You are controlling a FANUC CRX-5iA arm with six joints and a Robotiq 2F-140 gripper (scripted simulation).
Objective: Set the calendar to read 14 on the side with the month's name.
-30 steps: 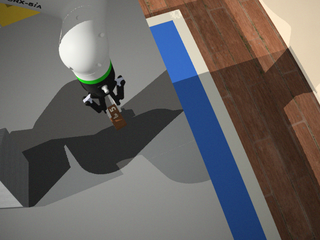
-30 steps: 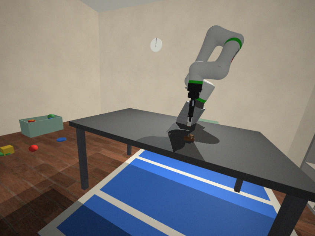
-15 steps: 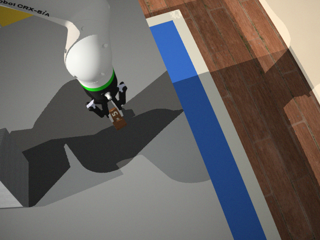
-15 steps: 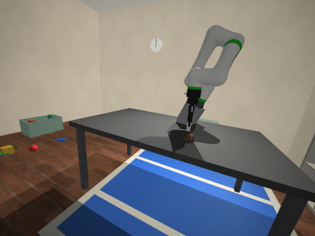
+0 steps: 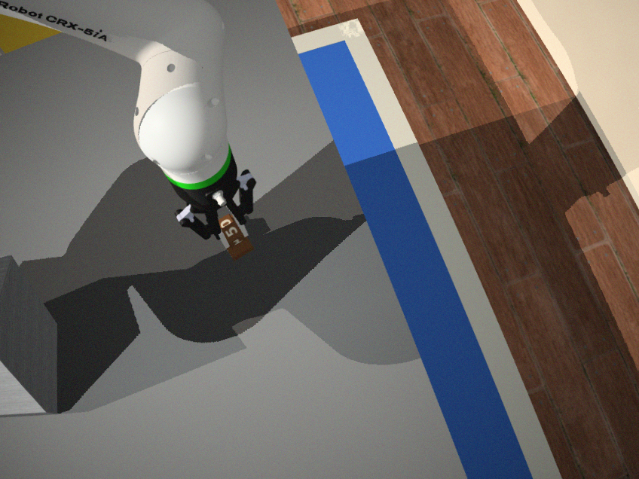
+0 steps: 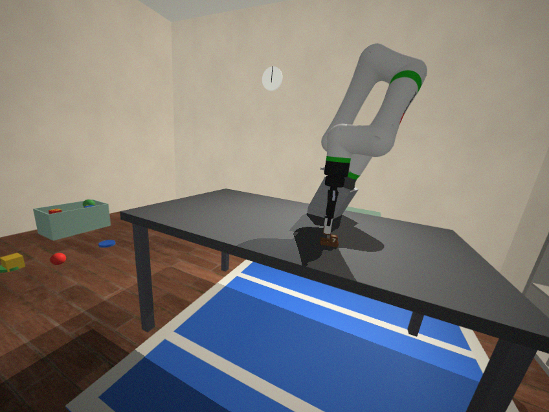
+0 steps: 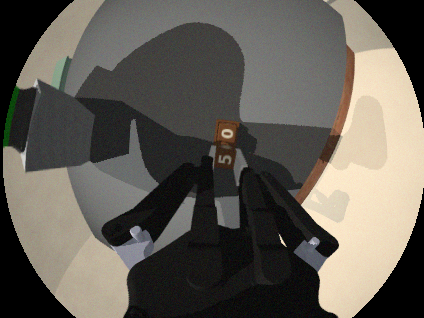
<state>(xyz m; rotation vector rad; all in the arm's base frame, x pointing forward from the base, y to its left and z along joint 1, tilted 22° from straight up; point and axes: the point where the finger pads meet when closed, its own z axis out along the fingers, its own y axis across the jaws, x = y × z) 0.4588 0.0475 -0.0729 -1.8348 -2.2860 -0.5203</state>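
Right now my hand is 3 cm above the brown date cube. The rest, counted from my hand: brown tray: 8 cm below, 2 cm to the left.
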